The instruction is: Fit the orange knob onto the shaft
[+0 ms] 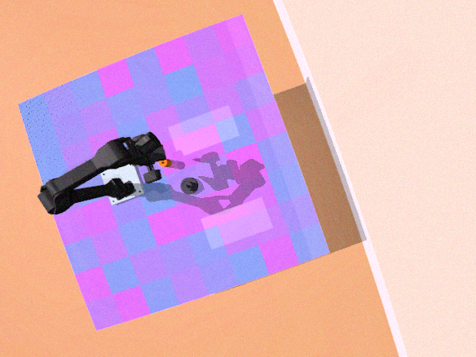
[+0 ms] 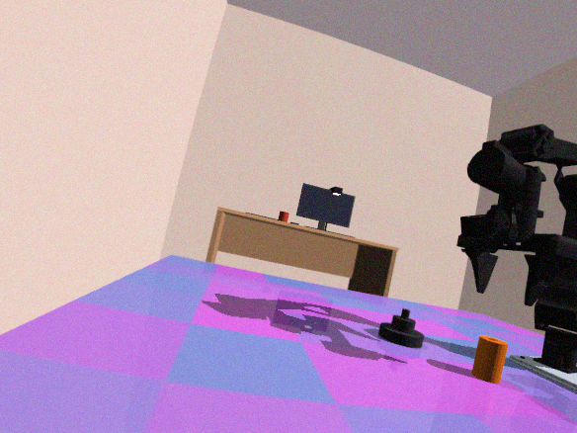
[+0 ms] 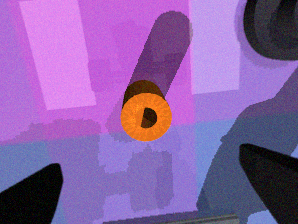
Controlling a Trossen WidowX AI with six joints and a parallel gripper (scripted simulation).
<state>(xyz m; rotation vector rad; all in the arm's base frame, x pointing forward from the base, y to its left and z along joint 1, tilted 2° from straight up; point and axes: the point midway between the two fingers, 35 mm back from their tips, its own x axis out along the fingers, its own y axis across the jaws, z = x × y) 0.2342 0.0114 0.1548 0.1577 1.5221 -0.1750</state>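
The orange knob lies 100 mm below my gripper tip. Also, from my gripper tip: round pedestal: 40 mm ahead, 160 mm to the right, 100 mm below.
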